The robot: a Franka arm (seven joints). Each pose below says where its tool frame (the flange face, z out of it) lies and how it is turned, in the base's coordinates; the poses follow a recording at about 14 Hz.
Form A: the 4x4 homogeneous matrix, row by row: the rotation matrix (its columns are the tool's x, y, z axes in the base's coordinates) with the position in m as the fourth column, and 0 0 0 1 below. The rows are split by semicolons.
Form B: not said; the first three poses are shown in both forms.
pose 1, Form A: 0.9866 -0.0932 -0.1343 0.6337; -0.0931 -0.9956 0.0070 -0.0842; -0.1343 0.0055 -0.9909 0.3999; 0 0 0 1
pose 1, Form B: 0.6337 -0.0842 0.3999 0.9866 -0.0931 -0.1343 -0.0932 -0.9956 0.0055
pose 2, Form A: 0.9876 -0.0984 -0.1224 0.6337; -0.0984 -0.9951 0.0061 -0.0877; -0.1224 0.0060 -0.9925 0.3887; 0 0 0 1
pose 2, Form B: 0.6337 -0.0877 0.3887 0.9876 -0.0984 -0.1224 -0.0984 -0.9951 0.0060
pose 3, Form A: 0.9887 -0.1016 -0.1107 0.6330; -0.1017 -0.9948 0.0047 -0.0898; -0.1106 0.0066 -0.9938 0.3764; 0 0 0 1
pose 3, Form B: 0.6330 -0.0898 0.3764 0.9887 -0.1017 -0.1106 -0.1016 -0.9948 0.0066
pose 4, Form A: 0.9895 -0.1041 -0.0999 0.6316; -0.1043 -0.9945 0.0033 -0.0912; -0.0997 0.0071 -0.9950 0.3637; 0 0 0 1
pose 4, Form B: 0.6316 -0.0912 0.3637 0.9895 -0.1043 -0.0997 -0.1041 -0.9945 0.0071
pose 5, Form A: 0.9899 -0.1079 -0.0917 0.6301; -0.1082 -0.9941 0.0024 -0.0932; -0.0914 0.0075 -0.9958 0.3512; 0 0 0 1
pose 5, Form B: 0.6301 -0.0932 0.3512 0.9899 -0.1082 -0.0914 -0.1079 -0.9941 0.0075
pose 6, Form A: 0.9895 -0.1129 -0.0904 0.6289; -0.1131 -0.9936 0.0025 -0.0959; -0.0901 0.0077 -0.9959 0.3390; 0 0 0 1
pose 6, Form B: 0.6289 -0.0959 0.3390 0.9895 -0.1131 -0.0901 -0.1129 -0.9936 0.0077
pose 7, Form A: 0.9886 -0.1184 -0.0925 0.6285; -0.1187 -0.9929 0.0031 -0.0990; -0.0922 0.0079 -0.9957 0.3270; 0 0 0 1
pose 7, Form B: 0.6285 -0.0990 0.3270 0.9886 -0.1187 -0.0922 -0.1184 -0.9929 0.0079
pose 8, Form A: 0.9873 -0.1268 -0.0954 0.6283; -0.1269 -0.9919 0.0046 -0.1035; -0.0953 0.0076 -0.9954 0.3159; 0 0 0 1
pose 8, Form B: 0.6283 -0.1035 0.3159 0.9873 -0.1269 -0.0953 -0.1268 -0.9919 0.0076
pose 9, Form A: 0.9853 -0.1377 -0.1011 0.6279; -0.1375 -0.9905 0.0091 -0.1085; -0.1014 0.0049 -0.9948 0.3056; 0 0 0 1
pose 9, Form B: 0.6279 -0.1085 0.3056 0.9853 -0.1375 -0.1014 -0.1377 -0.9905 0.0049
